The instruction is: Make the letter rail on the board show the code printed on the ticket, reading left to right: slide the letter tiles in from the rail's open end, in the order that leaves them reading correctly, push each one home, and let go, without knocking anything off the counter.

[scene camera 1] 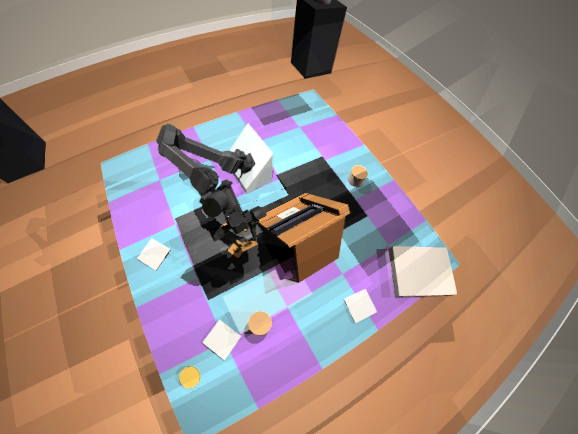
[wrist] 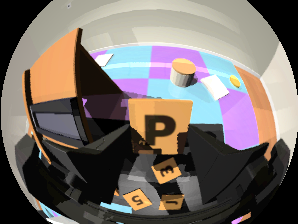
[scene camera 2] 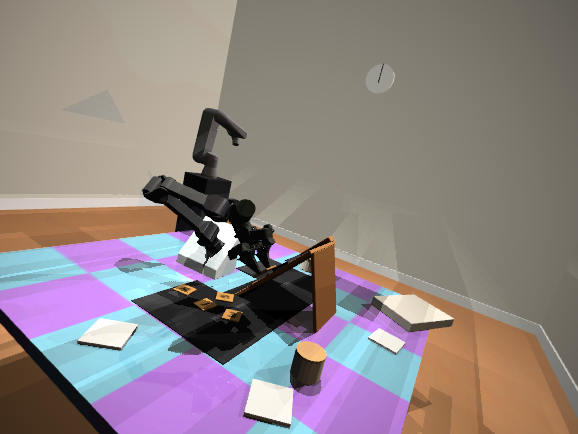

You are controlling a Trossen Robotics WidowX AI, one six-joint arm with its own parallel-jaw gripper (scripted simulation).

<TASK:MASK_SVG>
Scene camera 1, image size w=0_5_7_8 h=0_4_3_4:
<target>my gripper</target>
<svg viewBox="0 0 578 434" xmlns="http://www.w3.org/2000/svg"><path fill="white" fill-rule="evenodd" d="M223 210L227 225L213 227L210 229L210 234L214 242L222 238L229 239L241 250L240 245L229 230L233 229L235 234L239 234L241 231L250 228L252 237L256 241L258 219L267 216L265 209L260 206L256 206L249 211L248 209L242 211L238 201Z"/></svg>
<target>thick white slab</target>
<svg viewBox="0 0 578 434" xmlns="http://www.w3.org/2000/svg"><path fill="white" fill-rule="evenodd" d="M388 249L392 266L391 272L395 297L438 297L457 294L447 247L392 246Z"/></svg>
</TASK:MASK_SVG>
